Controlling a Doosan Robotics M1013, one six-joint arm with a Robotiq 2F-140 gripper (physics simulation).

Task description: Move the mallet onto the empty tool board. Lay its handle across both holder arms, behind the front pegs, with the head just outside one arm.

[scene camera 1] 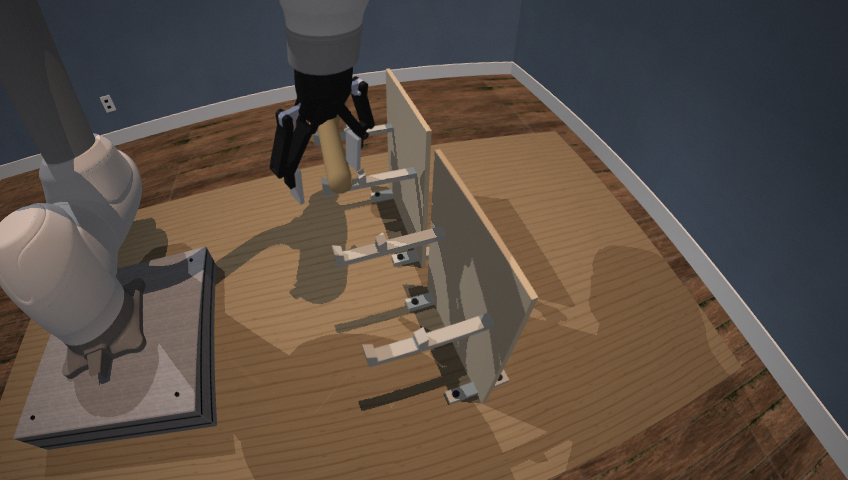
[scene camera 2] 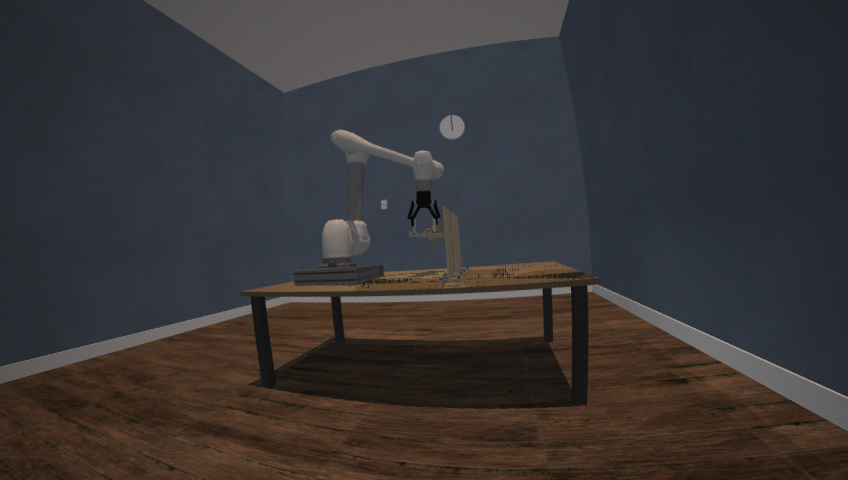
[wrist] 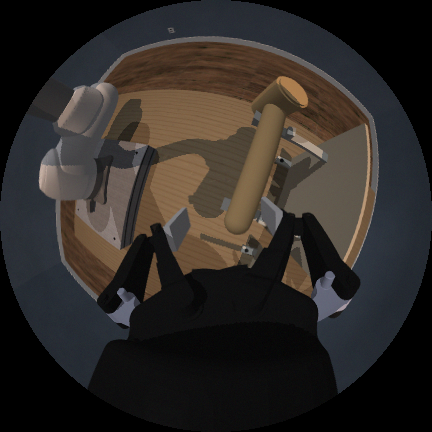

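Where they show: gripper, fingertip midpoint: [scene camera 1: 325, 181] [wrist: 224, 211]; arm's base, origin of the base link: [scene camera 1: 107, 327] [scene camera 2: 337, 267] [wrist: 96, 178].
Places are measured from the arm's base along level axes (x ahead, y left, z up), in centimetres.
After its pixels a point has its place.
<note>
The wooden mallet [scene camera 1: 335, 157] {x 53.9, y 0.1, z 18.1 cm} [scene camera 2: 436, 239] {x 57.2, y 15.2, z 12.2 cm} [wrist: 255, 170] {x 54.1, y 3.3, z 18.0 cm} rests with its handle across the two arms of the far tool board [scene camera 1: 408, 127] {x 67.1, y -0.6, z 20.3 cm} [wrist: 330, 190] {x 68.0, y 3.7, z 17.2 cm}. Its head shows beyond the far arm in the wrist view; the gripper hides it in scene camera 1. My gripper [scene camera 1: 326, 168] {x 50.9, y -2.9, z 16.3 cm} [scene camera 2: 424, 227] {x 50.9, y -2.9, z 16.3 cm} [wrist: 224, 211] {x 50.9, y -2.9, z 16.3 cm} is open, its fingers standing wide on either side of the handle near its free end. The right finger is close to the handle; a wide gap lies on the left. The empty tool board [scene camera 1: 476, 255] {x 61.7, y -29.0, z 19.4 cm} stands nearer scene camera 1, with two pegged arms, one arm [scene camera 1: 410, 240] {x 58.0, y -19.0, z 14.1 cm} and another arm [scene camera 1: 446, 336] {x 54.5, y -34.6, z 14.1 cm}.
The robot's base plate [scene camera 1: 178, 362] {x 15.4, y -14.5, z 0.9 cm} [scene camera 2: 324, 276] {x -0.4, y -20.9, z -2.8 cm} [wrist: 112, 220] {x 13.4, y -14.2, z 0.9 cm} sits on the table [scene camera 1: 285, 416] {x 29.4, y -27.4, z -7.1 cm} [scene camera 2: 511, 287] {x 81.5, y -61.5, z -8.1 cm}, left of the boards. The boards stand upright side by side with a narrow gap. Their arms reach toward the robot base.
</note>
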